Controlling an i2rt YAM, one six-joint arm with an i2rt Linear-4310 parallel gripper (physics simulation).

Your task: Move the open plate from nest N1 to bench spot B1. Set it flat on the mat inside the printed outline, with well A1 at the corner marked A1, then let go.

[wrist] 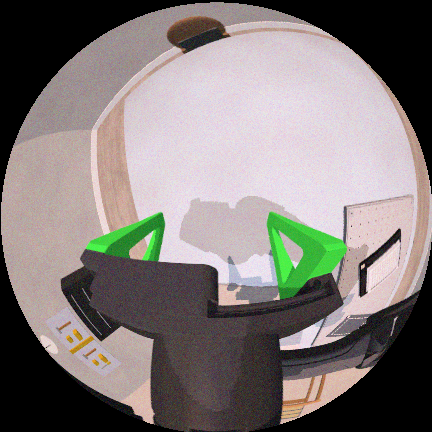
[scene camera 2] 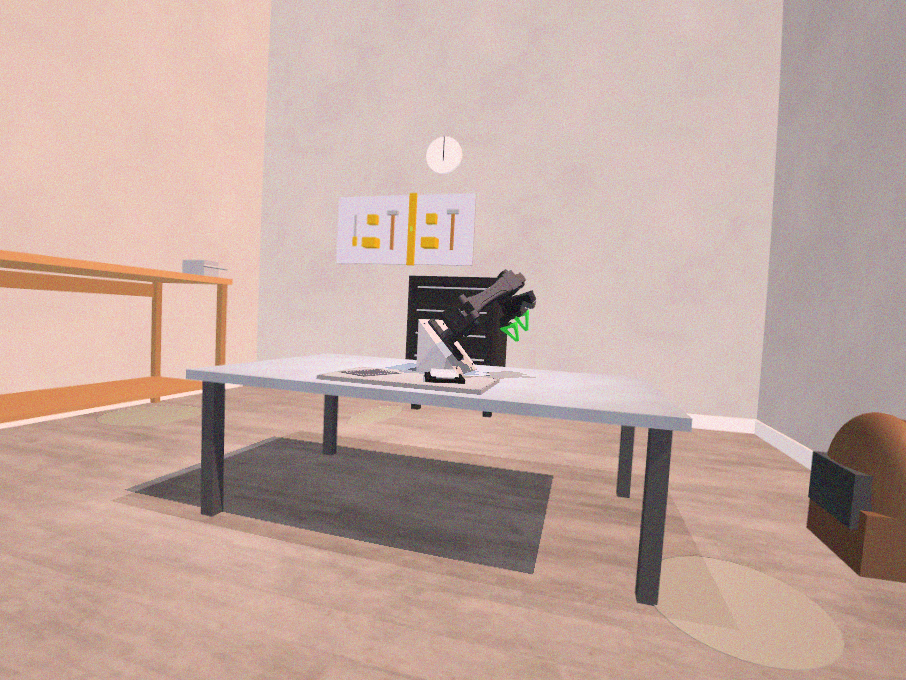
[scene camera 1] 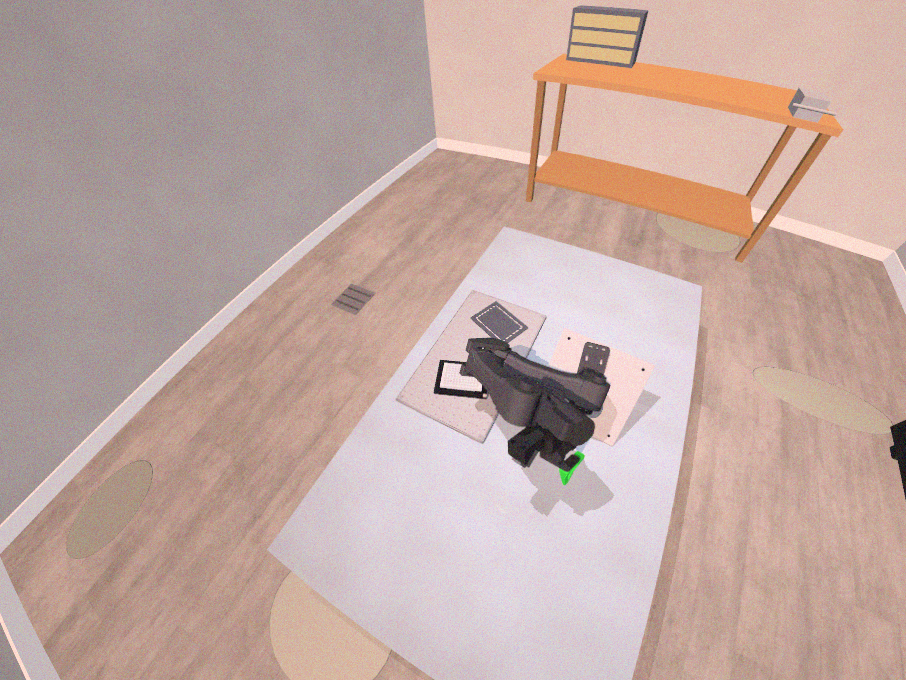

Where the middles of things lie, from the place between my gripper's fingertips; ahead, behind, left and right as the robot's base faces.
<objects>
I see the plate (scene camera 1: 451,379) 32 cm ahead of my hand, 22 cm to the right of it and 13 cm below it. Also, from my hand: grey printed patch (scene camera 1: 495,320) (48 cm to the right, 30 cm ahead, 14 cm below).
</objects>
